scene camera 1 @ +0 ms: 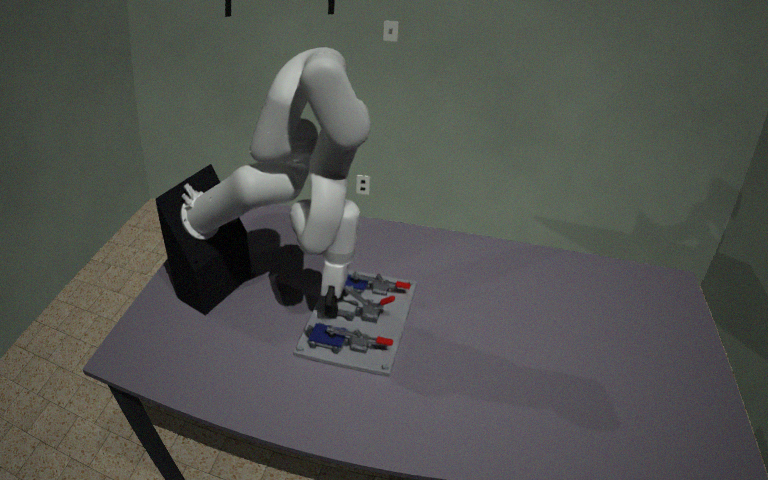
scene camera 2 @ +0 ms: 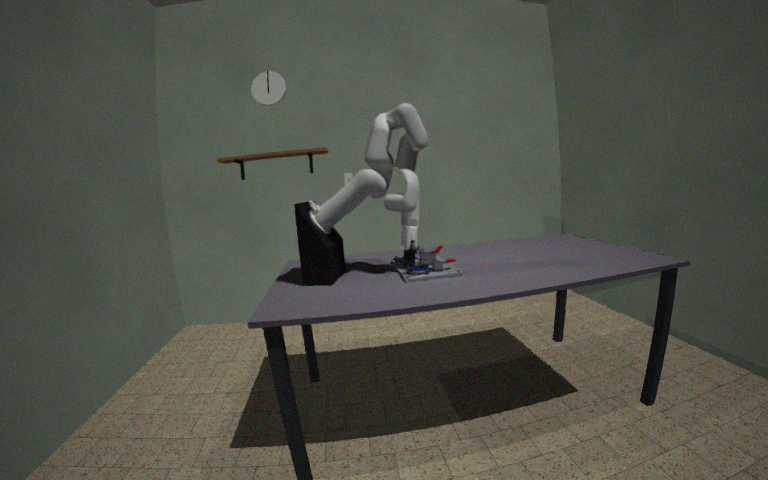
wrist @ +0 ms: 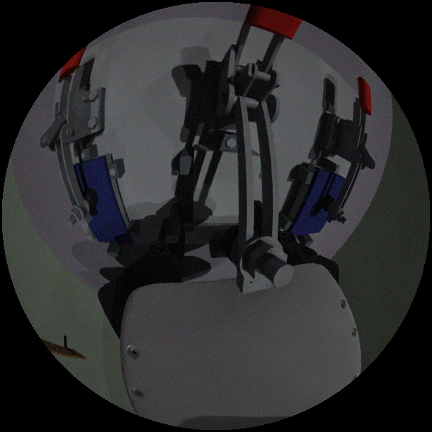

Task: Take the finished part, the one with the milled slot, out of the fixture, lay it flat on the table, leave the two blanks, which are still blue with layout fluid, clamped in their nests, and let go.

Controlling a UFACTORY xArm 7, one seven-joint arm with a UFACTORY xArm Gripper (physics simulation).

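Places are measured from the arm's base along level axes (x ahead, y left, z up), in millimetres.
Where they show: gripper, fingertip midpoint: (scene camera 1: 333, 307) (scene camera 2: 408, 264); arm's base, link origin: (scene camera 1: 199, 216) (scene camera 2: 319, 222).
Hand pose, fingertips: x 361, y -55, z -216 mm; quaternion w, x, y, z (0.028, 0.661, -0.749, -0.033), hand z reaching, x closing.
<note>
Each offset is from my fingertips to the centre of the thing. "*": to the spot under its first point. Level surfaces: height alone.
The fixture plate @(* 10 mm down, 123 mm ahead, 172 mm right) (scene camera 1: 378, 362) (scene camera 2: 436, 276) lies on the table with three nests. The left blue blank (wrist: 103, 200) and the right blue blank (wrist: 316, 205) in the wrist view sit in the outer nests under lowered clamps. The middle clamp @(* 24 mm up, 94 mm ahead, 27 mm right) (scene camera 1: 370, 310) (wrist: 252, 82) stands open, its arm raised over the middle nest. My gripper (scene camera 1: 331, 305) (scene camera 2: 409, 259) (wrist: 216, 215) is down at the middle nest, its black fingers drawn in on both sides of the finished part (wrist: 205, 234), shut on it. The part is dark and largely hidden by fingers and clamp arm; its slot cannot be made out.
The raised clamp arm's spindle (wrist: 272, 267) hangs close to my gripper's body. The clamps' red handles @(* 32 mm up, 134 mm ahead, 141 mm right) (scene camera 1: 384, 341) @(* 26 mm up, 170 mm ahead, 76 mm left) (scene camera 1: 402, 285) point away from the robot's black pedestal (scene camera 1: 206, 266) (scene camera 2: 320, 254). The purple-grey table @(25 mm down) (scene camera 1: 509, 339) (scene camera 2: 509, 271) extends around the fixture.
</note>
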